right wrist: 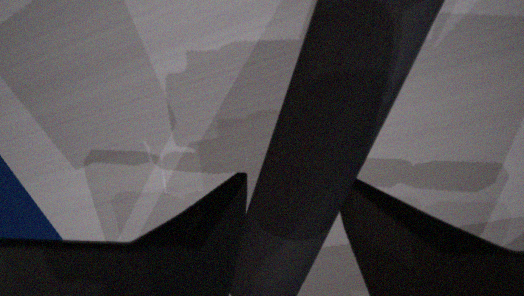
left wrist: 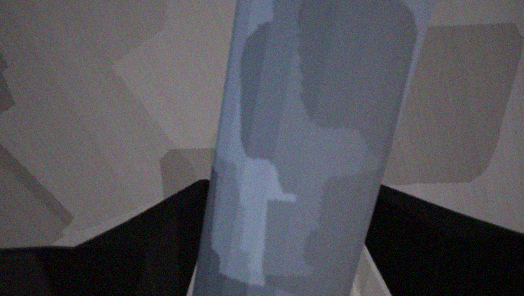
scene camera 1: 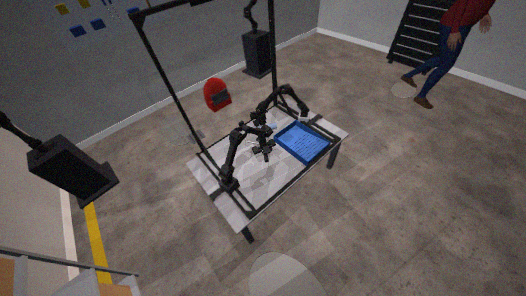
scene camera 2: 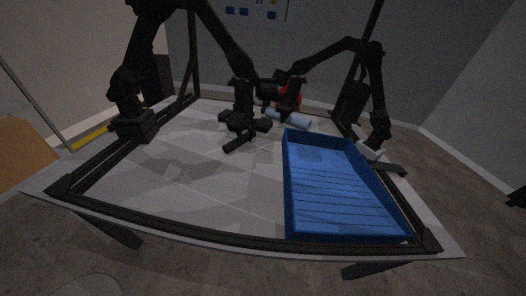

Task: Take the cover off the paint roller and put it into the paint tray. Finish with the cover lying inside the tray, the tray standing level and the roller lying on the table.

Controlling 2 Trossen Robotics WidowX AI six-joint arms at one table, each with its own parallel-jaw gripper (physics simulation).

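Frame: origin at the left arm's base, x back, y right, z up, level; millimetres.
Seen in the pictures: left gripper, fingertip midpoint: (left wrist: 277,186) (scene camera 2: 283,121); right gripper, fingertip midpoint: (right wrist: 292,183) (scene camera 2: 245,140); left arm's base at its link origin: (scene camera 1: 304,114) (scene camera 2: 371,145); right arm's base at its link origin: (scene camera 1: 227,181) (scene camera 2: 132,114).
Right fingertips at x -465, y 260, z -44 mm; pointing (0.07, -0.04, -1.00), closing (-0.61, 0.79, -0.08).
Observation:
Pixels of each thing's top centre, then the offset from my right fingertips to it. "pt": a spot on its surface instead.
- light blue roller cover at its top centre: (scene camera 2: 288,111) dy +71, dx +251, dz +63 mm
- roller's dark handle at a spot on its surface: (right wrist: 340,100) (scene camera 2: 237,139) pt dy -18, dx -39, dz +25 mm
- blue paint tray at its top centre: (scene camera 2: 334,167) (scene camera 1: 301,138) dy -274, dx +153, dz +54 mm
The light blue roller cover (scene camera 2: 300,120) (left wrist: 300,150) lies across the back of scene camera 2, behind the paint tray. My left gripper (scene camera 2: 284,118) (left wrist: 277,186) is shut on it, one finger on each side. The roller's dark handle (scene camera 2: 234,144) (right wrist: 340,100) points toward the front left in scene camera 2. My right gripper (scene camera 2: 246,131) (right wrist: 292,183) is shut on the handle. The arms hide the stretch between handle and cover, so I cannot tell how far the cover sits on the roller. The blue paint tray (scene camera 1: 292,154) (scene camera 2: 288,190) stands level, with no cover in it.
The tray lies close to the right-hand frame rail (scene camera 2: 400,197) in scene camera 2 and reaches the front rail (scene camera 2: 200,230). Its dark blue wall also shows in the right wrist view. Both arms reach close together over the table's back half. A person (scene camera 1: 445,55) is far from the table.

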